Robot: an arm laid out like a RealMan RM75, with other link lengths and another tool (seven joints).
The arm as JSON. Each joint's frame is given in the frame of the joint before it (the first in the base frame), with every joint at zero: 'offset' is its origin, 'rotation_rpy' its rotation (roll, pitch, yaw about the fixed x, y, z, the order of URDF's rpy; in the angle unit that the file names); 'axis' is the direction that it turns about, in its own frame. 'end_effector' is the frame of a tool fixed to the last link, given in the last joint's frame.
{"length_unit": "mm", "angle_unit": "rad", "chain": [
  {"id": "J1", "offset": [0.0, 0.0, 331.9], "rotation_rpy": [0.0, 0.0, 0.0], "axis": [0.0, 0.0, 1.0]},
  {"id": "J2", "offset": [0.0, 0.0, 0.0], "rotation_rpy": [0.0, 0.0, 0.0], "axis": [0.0, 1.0, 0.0]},
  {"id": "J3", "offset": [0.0, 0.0, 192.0], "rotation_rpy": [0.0, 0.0, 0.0], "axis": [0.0, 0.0, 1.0]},
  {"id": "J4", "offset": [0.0, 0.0, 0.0], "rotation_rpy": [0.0, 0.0, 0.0], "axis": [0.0, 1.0, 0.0]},
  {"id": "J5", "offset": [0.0, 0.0, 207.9], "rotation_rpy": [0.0, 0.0, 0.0], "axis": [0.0, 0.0, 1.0]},
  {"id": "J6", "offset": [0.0, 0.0, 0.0], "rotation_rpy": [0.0, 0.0, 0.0], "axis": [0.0, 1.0, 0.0]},
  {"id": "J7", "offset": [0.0, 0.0, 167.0], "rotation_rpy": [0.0, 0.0, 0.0], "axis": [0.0, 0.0, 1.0]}
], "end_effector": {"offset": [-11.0, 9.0, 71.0], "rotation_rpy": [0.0, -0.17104, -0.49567]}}
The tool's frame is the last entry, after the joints.
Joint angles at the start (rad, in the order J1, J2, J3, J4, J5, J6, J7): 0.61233 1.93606 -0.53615 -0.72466 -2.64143 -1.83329 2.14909
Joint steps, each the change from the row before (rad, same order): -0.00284 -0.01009 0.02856 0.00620 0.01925 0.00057 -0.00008; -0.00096 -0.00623 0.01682 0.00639 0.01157 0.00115 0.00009; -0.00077 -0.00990 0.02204 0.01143 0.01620 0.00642 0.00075; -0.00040 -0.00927 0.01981 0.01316 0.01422 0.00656 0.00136; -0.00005 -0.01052 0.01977 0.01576 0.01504 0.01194 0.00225; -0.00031 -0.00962 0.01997 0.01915 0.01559 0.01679 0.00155; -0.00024 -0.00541 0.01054 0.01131 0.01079 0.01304 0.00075; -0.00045 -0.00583 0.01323 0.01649 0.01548 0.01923 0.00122; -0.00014 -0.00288 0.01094 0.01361 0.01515 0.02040 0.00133; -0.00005 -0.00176 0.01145 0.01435 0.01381 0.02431 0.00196; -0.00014 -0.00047 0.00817 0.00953 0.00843 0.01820 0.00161; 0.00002 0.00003 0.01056 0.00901 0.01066 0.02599 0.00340; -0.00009 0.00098 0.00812 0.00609 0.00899 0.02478 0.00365; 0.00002 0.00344 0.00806 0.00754 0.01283 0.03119 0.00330; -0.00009 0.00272 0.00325 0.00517 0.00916 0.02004 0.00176
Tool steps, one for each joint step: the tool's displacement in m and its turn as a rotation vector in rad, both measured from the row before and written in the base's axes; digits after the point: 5 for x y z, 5 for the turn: -0.00196 0.00522 0.00509 0.03480 0.02570 -0.01050; -0.00129 0.00307 0.00279 0.01991 0.01624 -0.00652; -0.00109 0.00504 0.00400 0.02993 0.01974 -0.00971; -0.00092 0.00436 0.00341 0.02592 0.01866 -0.01028; -0.00027 0.00541 0.00368 0.02988 0.01693 -0.01208; 0.00010 0.00577 0.00306 0.03179 0.01755 -0.01359; 0.00025 0.00403 0.00183 0.02114 0.00918 -0.00772; 0.00019 0.00537 0.00183 0.02803 0.01364 -0.01123; 0.00004 0.00539 0.00119 0.02703 0.01191 -0.01008; 0.00067 0.00572 0.00085 0.02830 0.01051 -0.01284; 0.00084 0.00398 0.00046 0.01979 0.00621 -0.01017; 0.00157 0.00593 0.00122 0.02865 0.00499 -0.01428; 0.00181 0.00541 0.00112 0.02582 0.00210 -0.01345; 0.00173 0.00646 0.00058 0.03067 0.00391 -0.01515; 0.00099 0.00388 0.00002 0.01828 0.00268 -0.00919
